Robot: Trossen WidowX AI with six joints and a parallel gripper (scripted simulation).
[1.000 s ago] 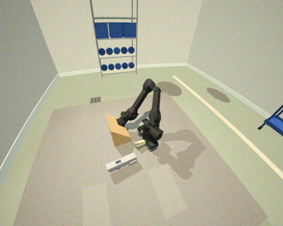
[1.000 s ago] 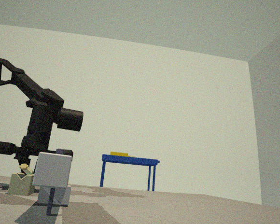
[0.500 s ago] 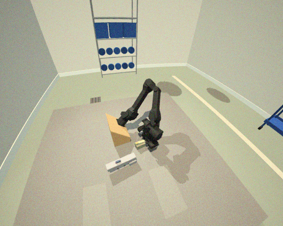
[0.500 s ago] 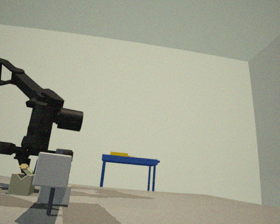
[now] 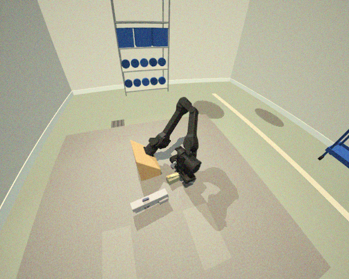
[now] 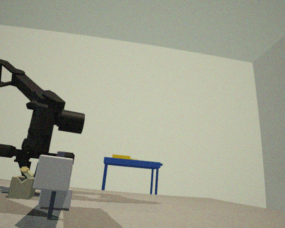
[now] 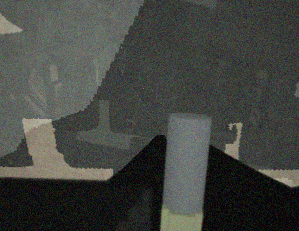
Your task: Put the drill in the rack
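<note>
The rack block lies 50 mm to the right of my gripper tip and 10 mm above it. From my gripper tip the other things lie so: housing (210 mm to the right, 90 mm ahead, 40 mm above); drill (240 mm to the right, 90 mm ahead, 40 mm above).
</note>
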